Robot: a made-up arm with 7 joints. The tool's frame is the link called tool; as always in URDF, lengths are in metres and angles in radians. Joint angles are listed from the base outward. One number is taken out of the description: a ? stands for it. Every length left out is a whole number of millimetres.
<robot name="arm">
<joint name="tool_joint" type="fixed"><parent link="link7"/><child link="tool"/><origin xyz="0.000 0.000 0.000" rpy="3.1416 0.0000 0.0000"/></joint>
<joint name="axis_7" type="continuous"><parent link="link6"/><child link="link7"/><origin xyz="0.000 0.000 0.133"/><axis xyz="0 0 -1"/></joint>
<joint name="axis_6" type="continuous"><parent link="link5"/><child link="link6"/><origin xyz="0.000 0.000 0.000"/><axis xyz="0 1 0"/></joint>
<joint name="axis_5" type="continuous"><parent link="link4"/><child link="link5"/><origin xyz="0.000 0.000 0.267"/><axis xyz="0 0 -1"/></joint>
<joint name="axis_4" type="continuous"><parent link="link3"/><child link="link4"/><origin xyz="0.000 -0.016 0.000"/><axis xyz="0 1 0"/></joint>
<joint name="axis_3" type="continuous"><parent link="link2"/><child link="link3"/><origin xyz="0.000 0.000 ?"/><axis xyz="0 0 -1"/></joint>
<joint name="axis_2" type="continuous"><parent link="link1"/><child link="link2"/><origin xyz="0.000 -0.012 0.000"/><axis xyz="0 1 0"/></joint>
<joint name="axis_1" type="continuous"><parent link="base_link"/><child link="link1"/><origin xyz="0.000 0.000 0.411"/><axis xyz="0 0 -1"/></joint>
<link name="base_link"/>
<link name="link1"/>
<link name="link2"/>
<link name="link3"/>
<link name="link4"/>
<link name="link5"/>
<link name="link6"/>
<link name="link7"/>
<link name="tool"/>
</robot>
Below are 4 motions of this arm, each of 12 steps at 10 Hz.
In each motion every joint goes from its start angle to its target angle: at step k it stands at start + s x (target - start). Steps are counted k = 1, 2, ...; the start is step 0. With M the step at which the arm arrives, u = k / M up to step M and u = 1 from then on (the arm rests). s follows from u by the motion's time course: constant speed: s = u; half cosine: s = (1 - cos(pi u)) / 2; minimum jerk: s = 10 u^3 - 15 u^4 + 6 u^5.
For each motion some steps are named. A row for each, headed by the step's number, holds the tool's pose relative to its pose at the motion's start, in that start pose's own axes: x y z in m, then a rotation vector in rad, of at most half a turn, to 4 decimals.
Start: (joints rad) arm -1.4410 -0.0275 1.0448 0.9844 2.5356 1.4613 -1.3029
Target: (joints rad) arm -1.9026 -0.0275 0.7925 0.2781 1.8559 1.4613 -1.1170
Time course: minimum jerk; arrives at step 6
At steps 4, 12:
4: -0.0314 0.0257 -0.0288 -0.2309 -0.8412 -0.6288
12: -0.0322 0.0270 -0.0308 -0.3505 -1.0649 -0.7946

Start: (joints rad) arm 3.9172 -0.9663 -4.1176 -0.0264 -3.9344 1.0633 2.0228
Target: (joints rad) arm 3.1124 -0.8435 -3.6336 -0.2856 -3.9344 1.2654 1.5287
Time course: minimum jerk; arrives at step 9
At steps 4, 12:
4: 0.0734 0.0523 0.1688 0.0917 -0.0673 -0.2856
12: 0.1978 0.0146 0.4122 0.2300 -0.0681 -0.8221

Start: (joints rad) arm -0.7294 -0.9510 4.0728 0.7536 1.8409 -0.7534 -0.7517
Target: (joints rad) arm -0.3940 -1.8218 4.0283 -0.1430 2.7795 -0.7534 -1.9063
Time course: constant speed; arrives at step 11
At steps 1, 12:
1: 0.0052 -0.0252 -0.0407 -0.0652 -0.0352 0.0021
12: 0.0568 -0.4132 -0.3124 -0.3636 -0.3731 -0.0866

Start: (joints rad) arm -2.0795 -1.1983 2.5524 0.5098 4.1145 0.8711 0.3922
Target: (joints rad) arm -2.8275 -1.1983 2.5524 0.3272 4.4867 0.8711 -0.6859
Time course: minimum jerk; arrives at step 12
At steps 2, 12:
2: 0.0122 0.0154 -0.0089 0.0163 -0.0222 -0.0431
12: 0.4595 0.3546 -0.0904 0.6587 -0.4404 -1.1473

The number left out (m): 0.497
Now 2 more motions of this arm.
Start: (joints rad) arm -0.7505 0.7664 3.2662 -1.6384 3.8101 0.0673 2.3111
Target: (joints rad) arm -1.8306 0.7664 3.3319 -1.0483 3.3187 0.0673 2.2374
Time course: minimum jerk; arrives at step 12
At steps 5, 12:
5: 0.0192 0.2378 0.0661 0.3044 -0.1674 0.0605
12: -0.1436 0.5910 0.3887 1.0530 -0.2154 0.0940

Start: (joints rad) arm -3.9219 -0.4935 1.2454 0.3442 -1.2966 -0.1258 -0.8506
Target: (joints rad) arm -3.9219 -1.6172 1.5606 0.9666 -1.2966 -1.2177 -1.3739
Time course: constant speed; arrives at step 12
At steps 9, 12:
9: -0.6004 -0.3455 0.3749 -1.0177 1.2708 -0.2873
12: -0.7039 -0.3454 0.6062 -1.3534 1.6754 -0.2606

